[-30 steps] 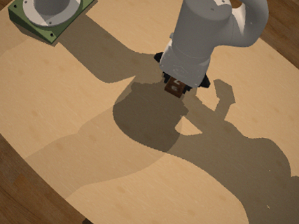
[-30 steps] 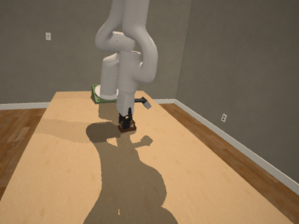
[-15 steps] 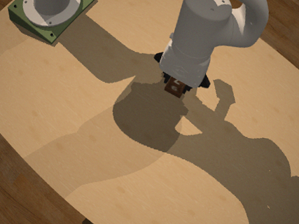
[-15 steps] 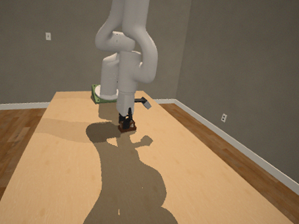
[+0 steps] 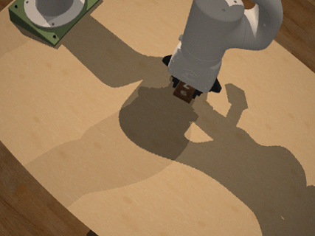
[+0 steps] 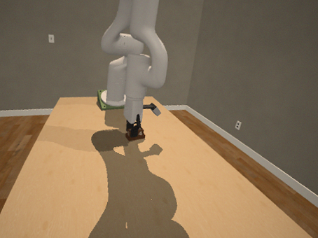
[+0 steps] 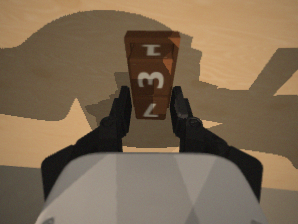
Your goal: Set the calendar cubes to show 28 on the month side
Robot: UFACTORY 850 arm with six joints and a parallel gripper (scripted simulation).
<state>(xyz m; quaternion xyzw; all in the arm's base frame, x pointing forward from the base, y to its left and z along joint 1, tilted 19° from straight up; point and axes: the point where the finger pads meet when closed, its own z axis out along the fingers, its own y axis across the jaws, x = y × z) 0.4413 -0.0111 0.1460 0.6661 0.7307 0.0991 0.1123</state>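
Now: hand 30 mm above the tray and 20 mm to the right of it.
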